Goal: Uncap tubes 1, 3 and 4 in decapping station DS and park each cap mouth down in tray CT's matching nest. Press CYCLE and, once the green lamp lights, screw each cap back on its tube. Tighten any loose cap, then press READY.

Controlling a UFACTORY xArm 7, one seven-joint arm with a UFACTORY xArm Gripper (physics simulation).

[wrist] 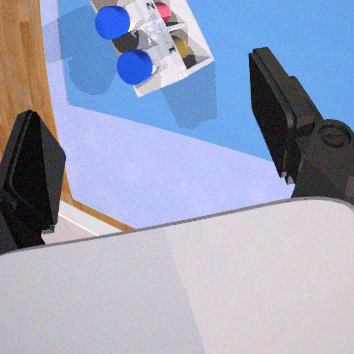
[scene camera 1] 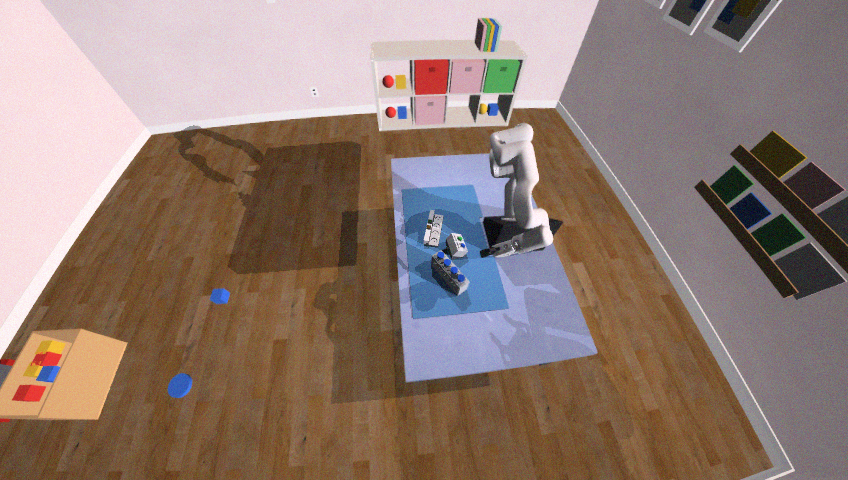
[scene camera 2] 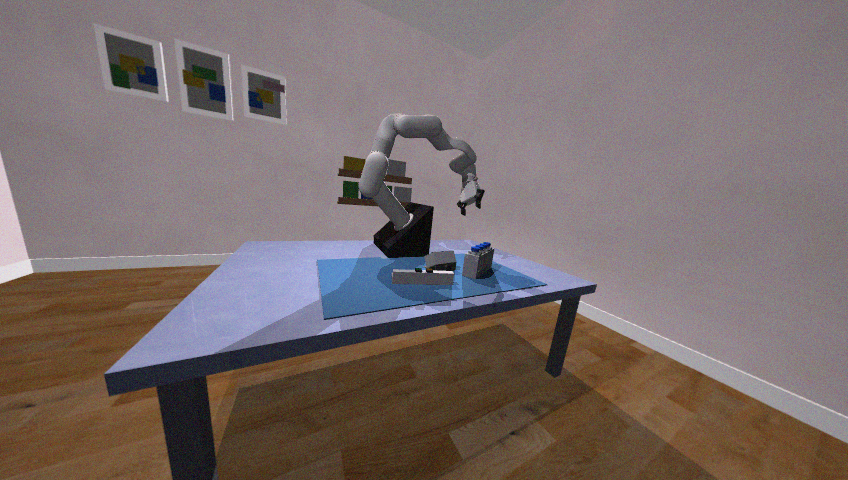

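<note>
The grey decapping station stands upright on the blue mat. Four blue caps sit in a row on its tubes in scene camera 1. In the wrist view one cap is beside label 1 and another cap beside label 2; red and yellow spots show behind the labels. The white cap tray shows round nests and no blue cap. The panel box has a green and a blue spot; whether the lamp is lit is unclear. My gripper is open and empty, above and apart from the station.
The blue mat lies on the pale blue table. The panel box stands between the tray and the station. The arm's black base stands behind the mat. The arm reaches high over the table.
</note>
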